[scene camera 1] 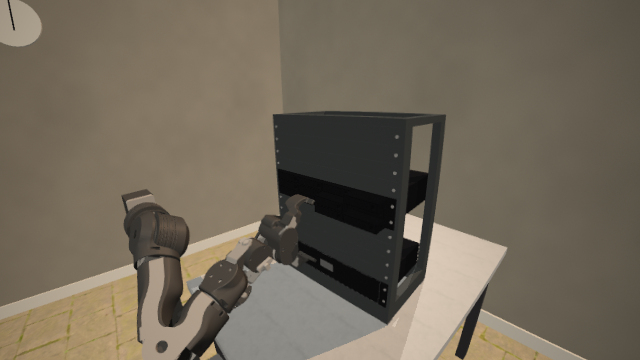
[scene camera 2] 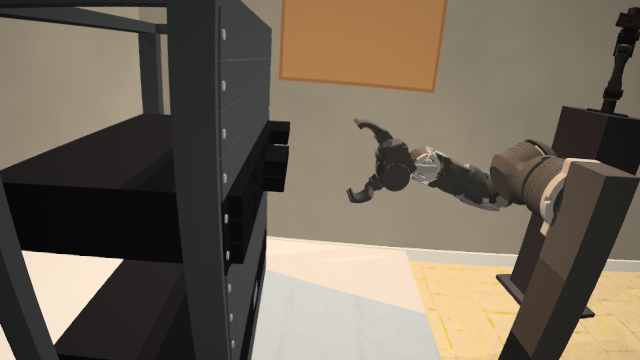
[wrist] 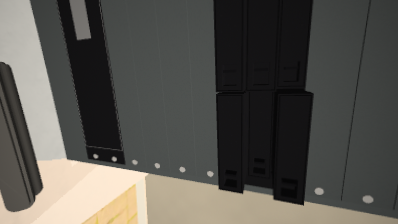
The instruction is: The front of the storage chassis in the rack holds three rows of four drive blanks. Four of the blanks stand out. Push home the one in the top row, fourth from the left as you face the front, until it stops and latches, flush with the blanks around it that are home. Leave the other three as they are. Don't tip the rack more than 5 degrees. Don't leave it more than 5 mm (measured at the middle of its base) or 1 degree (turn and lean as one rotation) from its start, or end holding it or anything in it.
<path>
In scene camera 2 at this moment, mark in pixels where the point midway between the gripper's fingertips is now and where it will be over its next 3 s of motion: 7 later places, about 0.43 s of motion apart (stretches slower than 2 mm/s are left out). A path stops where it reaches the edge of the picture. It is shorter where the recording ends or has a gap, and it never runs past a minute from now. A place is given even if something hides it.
The gripper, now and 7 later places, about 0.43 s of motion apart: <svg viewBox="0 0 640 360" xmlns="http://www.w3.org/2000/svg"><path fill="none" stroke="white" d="M351 160L358 137L359 130L353 130L337 134L318 136L296 135L293 134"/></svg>
</path>
